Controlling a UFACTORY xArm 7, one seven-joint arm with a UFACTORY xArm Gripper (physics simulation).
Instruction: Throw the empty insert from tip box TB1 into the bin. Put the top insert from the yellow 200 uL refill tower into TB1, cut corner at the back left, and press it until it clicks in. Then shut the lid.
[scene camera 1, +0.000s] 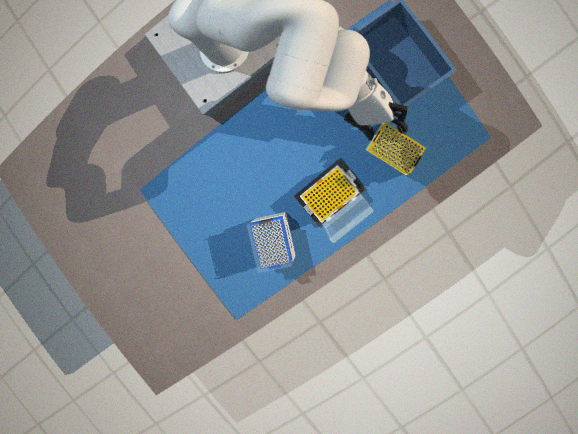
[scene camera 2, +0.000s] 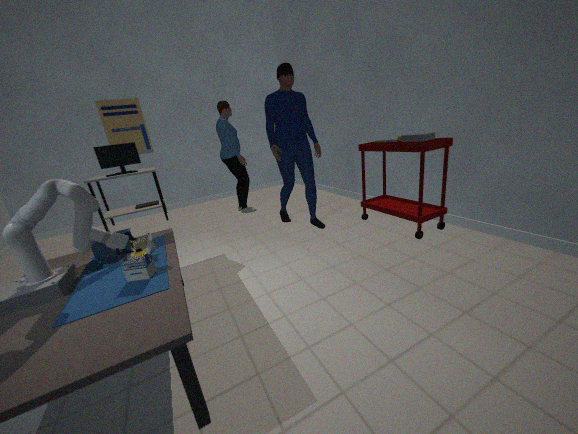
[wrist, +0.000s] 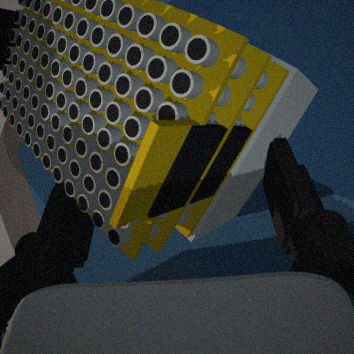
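The yellow refill tower (scene camera 1: 396, 149) (wrist: 170, 165) stands on the blue mat near the bin. Its stacked yellow inserts, filled with tips, and its pale base show in the wrist view. My gripper (scene camera 1: 387, 132) (wrist: 175, 169) is open, with nothing held; its fingers are at the tower's bin-side end, one toward each side in the wrist view. Tip box TB1 (scene camera 1: 329, 194) stands near the mat's middle with a yellow insert showing dark, empty holes. Its clear lid (scene camera 1: 348, 219) is open toward the table's edge. The blue bin (scene camera 1: 429, 85) stands behind the tower. I cannot tell which corner of the inserts is cut.
A blue-edged tower of tips (scene camera 1: 271, 242) (scene camera 2: 139, 270) stands on the mat (scene camera 1: 235, 295) beyond TB1. The arm's base plate (scene camera 1: 192, 87) borders the mat. Two people (scene camera 2: 290, 125) (scene camera 2: 230, 142) and a red cart (scene camera 2: 406, 146) are on the floor away from the table.
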